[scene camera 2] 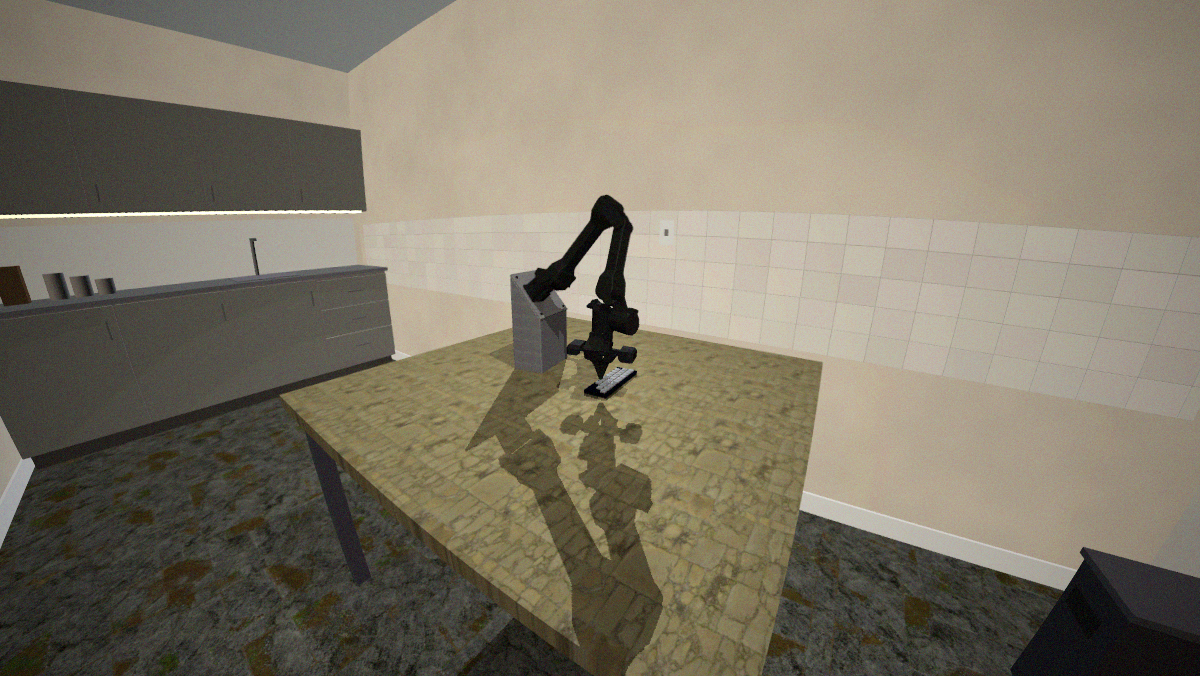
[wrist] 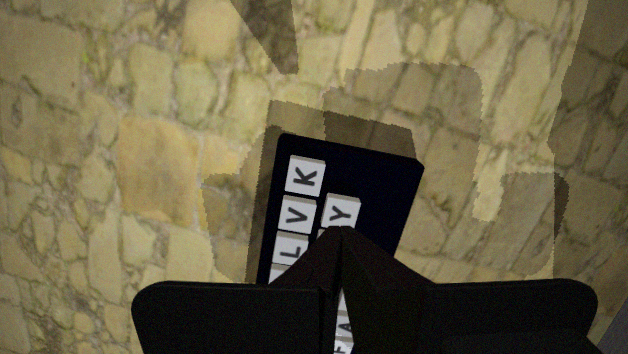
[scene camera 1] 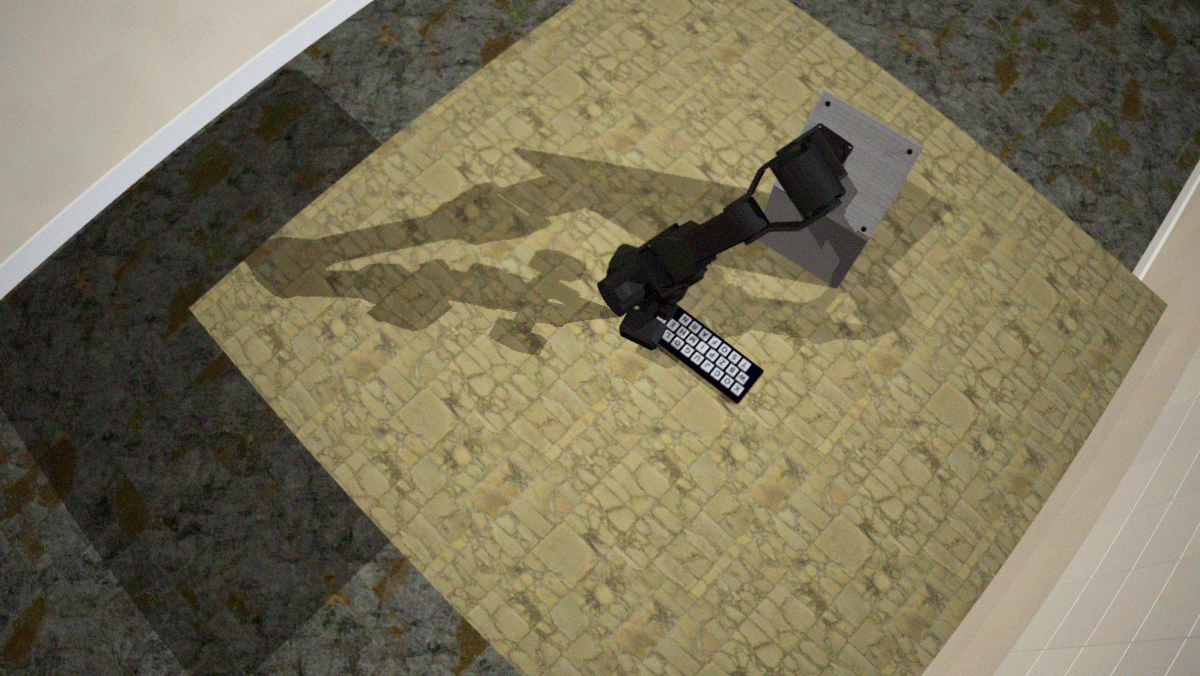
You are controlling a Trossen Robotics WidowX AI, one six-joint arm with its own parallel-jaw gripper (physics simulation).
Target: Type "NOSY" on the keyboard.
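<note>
The black keyboard with white letter keys lies flat on the table. My gripper is shut, empty and points down over one end of it. In the wrist view its tips overlap the lower edge of the Y key; whether they touch it I cannot tell. The K key, V key and L key are beside it. The fingers hide other keys. In scene camera 1 the arm hides the fingertips and this end; the N, O and S keys are small there.
The stone-patterned table bears the arm's grey metal base, behind the keyboard in scene camera 2. The arm's shadow falls across the table. A kitchen counter stands at the left and a dark cabinet at the lower right.
</note>
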